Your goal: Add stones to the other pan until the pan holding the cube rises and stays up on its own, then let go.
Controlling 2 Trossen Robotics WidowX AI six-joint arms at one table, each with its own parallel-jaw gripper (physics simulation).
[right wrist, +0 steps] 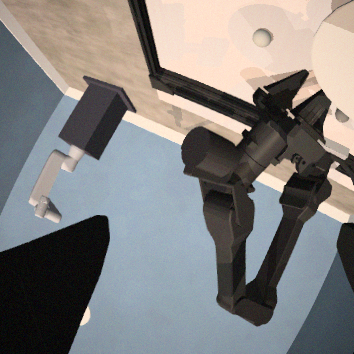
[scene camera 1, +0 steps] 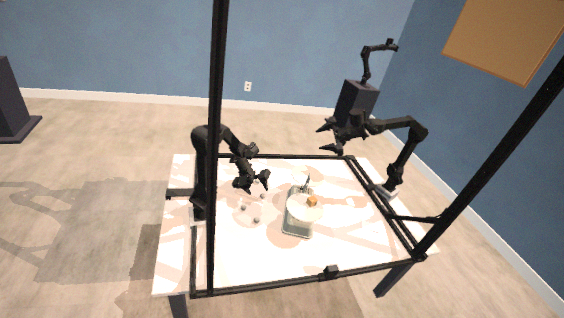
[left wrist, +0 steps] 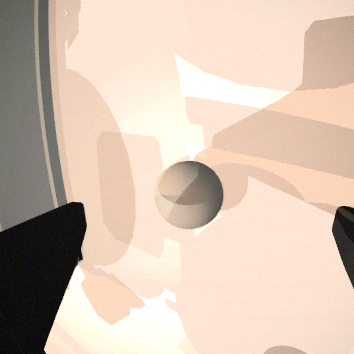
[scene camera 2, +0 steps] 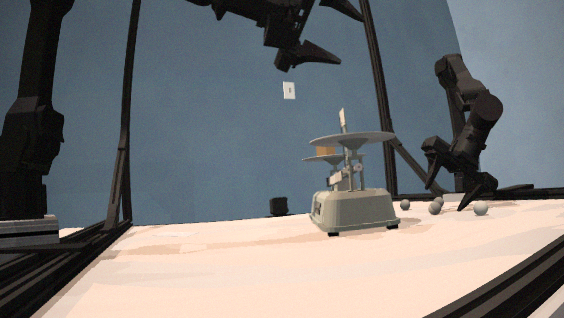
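Where they show: left gripper, fingertip midpoint: (scene camera 1: 258, 192) (left wrist: 215, 218) (scene camera 2: 442, 200); right gripper, fingertip midpoint: (right wrist: 230, 233) (scene camera 1: 317, 139) (scene camera 2: 351, 42); left arm's base, link origin: (scene camera 1: 201, 214) (scene camera 2: 464, 192); right arm's base, link origin: (scene camera 1: 388, 187) (scene camera 2: 20, 218).
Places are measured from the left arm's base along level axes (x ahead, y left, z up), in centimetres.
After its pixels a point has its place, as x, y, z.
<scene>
The orange cube (scene camera 1: 312, 201) {40.4, -14.1, 15.1} (scene camera 2: 325, 150) {42.4, -11.3, 13.5} sits on the lower pan (scene camera 1: 300, 212) {34.9, -16.2, 12.2} (scene camera 2: 311, 159) {43.1, -16.0, 12.1} of the grey balance (scene camera 1: 297, 230) {36.1, -16.8, 1.5} (scene camera 2: 357, 210) {49.6, 5.6, 1.6} (left wrist: 17, 105) {37.4, -2.4, 0.9}. The other pan (scene camera 2: 367, 136) {47.3, 7.0, 13.3} stands higher; no stone shows on it in scene camera 2. Grey round stones (scene camera 1: 243, 207) {17.8, 0.7, 0.1} (scene camera 1: 256, 220) {21.4, -7.3, 0.1} (scene camera 2: 405, 204) {22.9, -5.5, -0.5} (scene camera 2: 434, 208) {30.0, 7.8, -0.6} (scene camera 2: 480, 208) {30.5, 18.3, -0.7} lie on the table. My left gripper (scene camera 1: 258, 190) {27.0, 8.0, 0.6} (scene camera 2: 444, 199) {27.0, 8.0, 0.6} (left wrist: 215, 218) {27.0, 8.0, 0.6} is open and empty, low over the table, with a stone (left wrist: 189, 195) {27.8, 7.0, 0.3} below and between its fingers. My right gripper (scene camera 1: 320, 139) {51.5, 10.7, 27.5} (scene camera 2: 351, 41) {51.5, 10.7, 27.5} is open and empty, high above the table.
A black frame (scene camera 1: 260, 287) {15.4, -34.0, -2.3} runs around the white table (scene camera 1: 250, 265) {14.2, -25.3, -2.1}, with an upright post (scene camera 1: 215, 125) {-0.9, -31.8, 59.4} in front of the left arm. A small black box (scene camera 1: 330, 271) {40.0, -37.4, 2.9} (scene camera 2: 278, 206) {42.4, -35.2, 0.8} is at the table's edge. A dark pedestal (scene camera 1: 356, 95) (right wrist: 95, 120) with another arm stands beyond the table.
</scene>
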